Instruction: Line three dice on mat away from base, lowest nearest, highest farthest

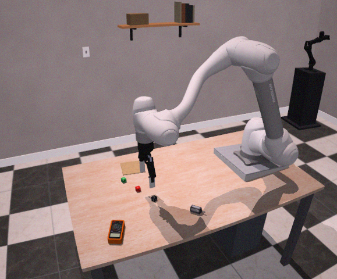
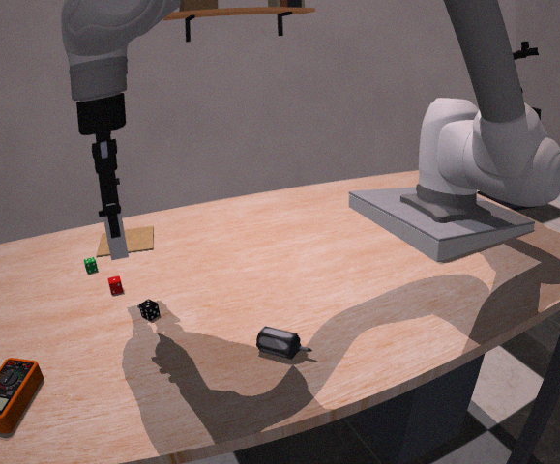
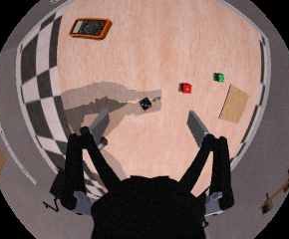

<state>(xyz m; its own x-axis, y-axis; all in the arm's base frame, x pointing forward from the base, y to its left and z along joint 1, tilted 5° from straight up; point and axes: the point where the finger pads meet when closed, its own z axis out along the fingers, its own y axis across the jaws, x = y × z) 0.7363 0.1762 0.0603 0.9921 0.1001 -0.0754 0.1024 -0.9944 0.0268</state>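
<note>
The red die is 3 cm ahead of my hand, 10 cm to the right of it and 14 cm below it. Round my hand: black die (3 cm behind, 14 cm below); then dark cylindrical part (22 cm behind, 16 cm to the left, 14 cm below); then green die (10 cm ahead, 21 cm to the right, 14 cm below).
</note>
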